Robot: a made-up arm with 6 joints. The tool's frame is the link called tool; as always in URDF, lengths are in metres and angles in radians. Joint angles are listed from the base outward.
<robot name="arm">
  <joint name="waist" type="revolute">
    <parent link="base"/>
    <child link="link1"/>
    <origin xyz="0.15 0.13 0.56" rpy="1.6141 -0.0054 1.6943"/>
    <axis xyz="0 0 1"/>
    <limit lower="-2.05" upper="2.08"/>
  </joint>
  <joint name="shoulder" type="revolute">
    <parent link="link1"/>
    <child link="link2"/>
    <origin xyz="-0.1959 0.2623 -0.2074" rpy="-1.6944 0 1.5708"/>
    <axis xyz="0 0 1"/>
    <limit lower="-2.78" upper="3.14"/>
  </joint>
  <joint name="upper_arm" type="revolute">
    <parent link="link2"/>
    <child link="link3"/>
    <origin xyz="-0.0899 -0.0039 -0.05" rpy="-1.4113 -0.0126 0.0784"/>
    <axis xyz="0 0 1"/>
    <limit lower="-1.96" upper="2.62"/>
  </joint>
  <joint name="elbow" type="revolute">
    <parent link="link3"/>
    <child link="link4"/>
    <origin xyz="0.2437 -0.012 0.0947" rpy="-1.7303 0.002 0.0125"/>
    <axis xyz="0 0 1"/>
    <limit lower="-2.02" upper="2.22"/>
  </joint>
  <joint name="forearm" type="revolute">
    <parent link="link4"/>
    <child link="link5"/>
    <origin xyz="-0.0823 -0.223 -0.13" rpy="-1.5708 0 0.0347"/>
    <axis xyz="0 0 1"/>
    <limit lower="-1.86" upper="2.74"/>
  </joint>
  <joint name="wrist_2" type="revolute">
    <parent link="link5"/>
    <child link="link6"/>
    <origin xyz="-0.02 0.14 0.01" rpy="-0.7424 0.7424 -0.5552"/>
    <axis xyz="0 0 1"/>
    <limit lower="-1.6" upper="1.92"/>
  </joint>
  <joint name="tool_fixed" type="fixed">
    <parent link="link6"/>
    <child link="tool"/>
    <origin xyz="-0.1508 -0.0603 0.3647" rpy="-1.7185 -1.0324 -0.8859"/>
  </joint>
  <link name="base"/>
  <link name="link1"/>
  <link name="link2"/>
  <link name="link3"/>
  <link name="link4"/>
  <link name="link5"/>
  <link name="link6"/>
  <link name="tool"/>
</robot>
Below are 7 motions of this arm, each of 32 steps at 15 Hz.
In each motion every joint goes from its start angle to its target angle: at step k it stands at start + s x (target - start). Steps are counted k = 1, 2, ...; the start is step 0. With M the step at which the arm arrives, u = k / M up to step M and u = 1 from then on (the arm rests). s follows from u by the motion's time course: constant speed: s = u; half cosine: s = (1 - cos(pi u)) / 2; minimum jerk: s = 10 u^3 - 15 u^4 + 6 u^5.
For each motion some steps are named. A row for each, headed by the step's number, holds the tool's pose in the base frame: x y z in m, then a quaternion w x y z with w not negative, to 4 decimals.
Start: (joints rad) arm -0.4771 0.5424 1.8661 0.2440 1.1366 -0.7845
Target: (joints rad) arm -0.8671 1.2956 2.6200 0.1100 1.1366 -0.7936
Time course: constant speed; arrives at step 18
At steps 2, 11, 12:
2: -0.4366 0.1955 0.9678 0.2923 -0.6987 -0.6503 -0.0591
11: -0.4184 0.2736 0.6891 0.0492 0.7062 0.7014 0.0834
12: -0.4073 0.2756 0.6587 0.0858 0.7015 0.7018 0.0894

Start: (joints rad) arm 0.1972 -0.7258 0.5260 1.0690 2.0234 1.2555
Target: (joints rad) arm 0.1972 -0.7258 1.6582 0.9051 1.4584 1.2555
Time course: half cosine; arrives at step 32
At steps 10, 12, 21, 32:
10: -0.1523 -0.4009 1.0933 0.5901 0.2819 -0.5524 -0.5169
12: -0.1286 -0.3813 1.1138 0.6225 0.2944 -0.5591 -0.4618
21: -0.0417 -0.2216 1.1991 0.7559 0.3097 -0.5526 -0.1655
32: -0.0260 -0.0828 1.2190 0.8086 0.2794 -0.5171 0.0267

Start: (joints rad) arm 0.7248 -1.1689 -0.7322 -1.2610 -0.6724 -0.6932
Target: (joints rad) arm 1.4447 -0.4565 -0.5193 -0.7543 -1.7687 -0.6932
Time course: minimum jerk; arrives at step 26
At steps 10, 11, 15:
10: -0.0691 -0.7247 0.4439 0.9622 -0.2228 -0.0573 -0.1458
11: -0.0577 -0.7158 0.4273 0.9638 -0.2227 -0.0650 -0.1314
15: -0.0216 -0.6667 0.3740 0.9635 -0.2344 -0.1021 -0.0797

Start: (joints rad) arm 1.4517 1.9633 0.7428 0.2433 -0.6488 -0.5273
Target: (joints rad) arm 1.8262 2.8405 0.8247 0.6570 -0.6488 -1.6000
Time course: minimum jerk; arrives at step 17
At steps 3, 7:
3: -0.4445 0.0296 0.5542 0.5248 -0.4406 -0.0768 -0.7243
7: -0.4034 0.1582 0.5572 0.4360 -0.3922 0.1675 -0.7925

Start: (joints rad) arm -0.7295 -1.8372 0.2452 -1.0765 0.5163 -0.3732
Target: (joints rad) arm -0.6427 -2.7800 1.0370 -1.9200 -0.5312 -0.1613
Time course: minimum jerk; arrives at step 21
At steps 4, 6, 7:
4: 0.2808 -0.1889 1.0801 0.9478 -0.2799 -0.1094 0.1066
6: 0.3324 -0.1594 1.0476 0.9417 -0.2736 -0.0975 0.1700
7: 0.3631 -0.1372 1.0216 0.9362 -0.2650 -0.0915 0.2122

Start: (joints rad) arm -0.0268 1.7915 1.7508 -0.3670 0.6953 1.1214
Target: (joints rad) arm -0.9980 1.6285 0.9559 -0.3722 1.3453 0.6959
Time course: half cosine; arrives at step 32
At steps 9, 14, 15, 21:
9: -0.3067 0.2302 0.6071 0.0693 0.4046 0.6474 -0.6422
14: -0.3692 0.1416 0.6572 0.1457 0.2636 0.6206 -0.7240
15: -0.3780 0.1259 0.6752 0.1567 0.2302 0.6116 -0.7405
21: -0.3945 0.0836 0.8121 0.1765 0.0296 0.5378 -0.8239

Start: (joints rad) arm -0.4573 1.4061 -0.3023 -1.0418 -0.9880 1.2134
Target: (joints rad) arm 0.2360 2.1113 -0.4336 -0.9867 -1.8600 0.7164
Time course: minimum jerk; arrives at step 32
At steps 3, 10, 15, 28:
3: -0.3255 -0.0773 0.7843 0.2470 0.3134 0.7849 -0.4740
10: -0.3043 -0.0869 0.7546 0.2258 0.3751 0.8350 -0.3332
15: -0.2752 -0.0980 0.7156 0.1817 0.4489 0.8688 -0.1034
28: -0.2287 -0.1135 0.6458 0.0637 0.5168 0.7661 0.3767

